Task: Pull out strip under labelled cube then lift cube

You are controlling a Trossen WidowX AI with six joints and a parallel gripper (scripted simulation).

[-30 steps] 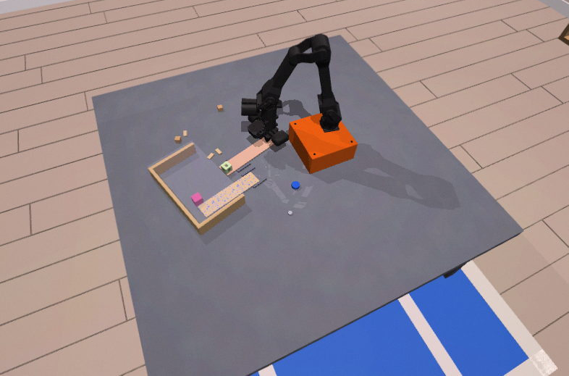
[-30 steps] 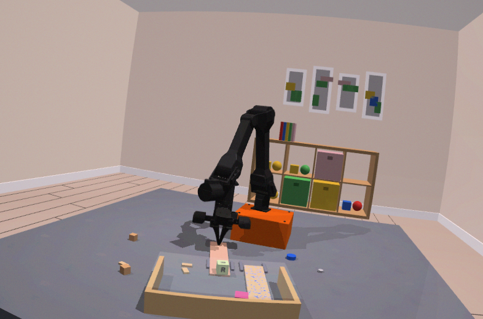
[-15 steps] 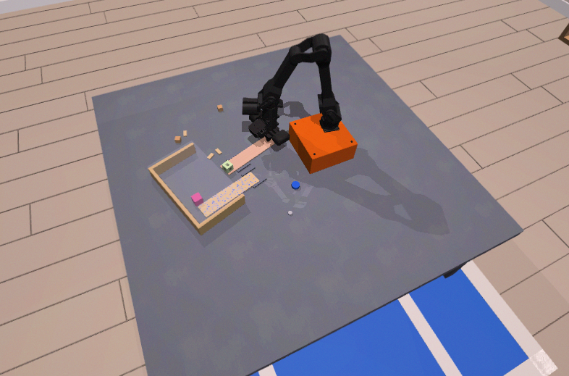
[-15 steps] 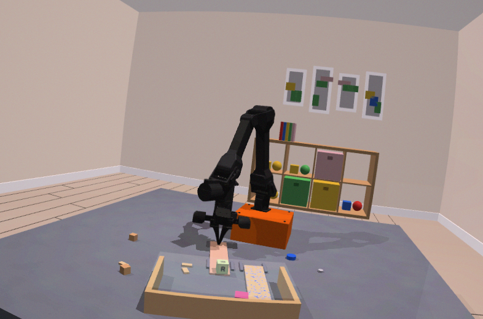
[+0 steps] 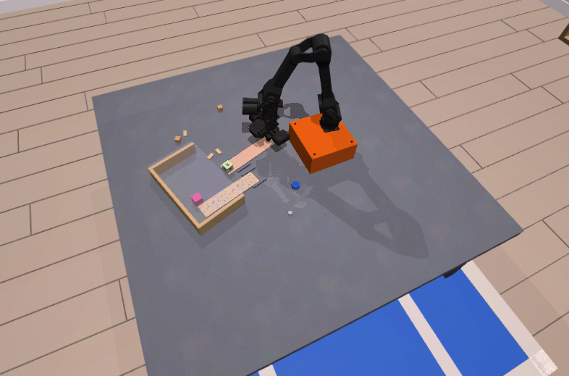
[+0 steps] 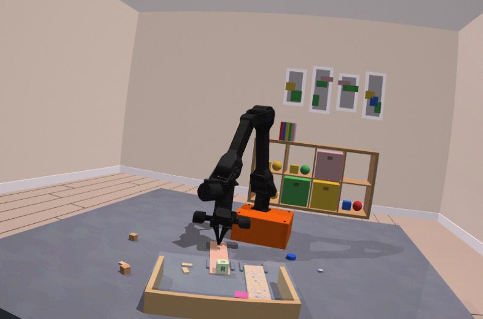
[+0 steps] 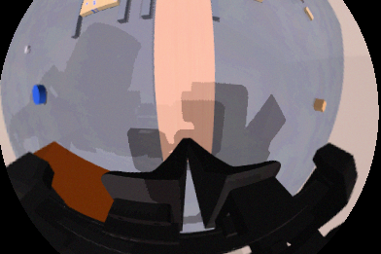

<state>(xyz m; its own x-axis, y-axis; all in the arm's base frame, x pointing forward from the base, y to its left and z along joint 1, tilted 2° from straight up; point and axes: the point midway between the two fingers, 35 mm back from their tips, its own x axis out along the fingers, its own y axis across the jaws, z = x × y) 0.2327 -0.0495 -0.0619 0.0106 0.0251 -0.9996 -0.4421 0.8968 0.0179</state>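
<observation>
Right now the labelled cube is 180 mm ahead of my gripper tip, 100 mm to the left of it and 20 mm above it. Round my gripper tip: pink cube: 310 mm ahead, 220 mm to the left, 10 mm above; then blue disc: 50 mm behind, 240 mm to the left; then small white disc: 340 mm to the left.
</observation>
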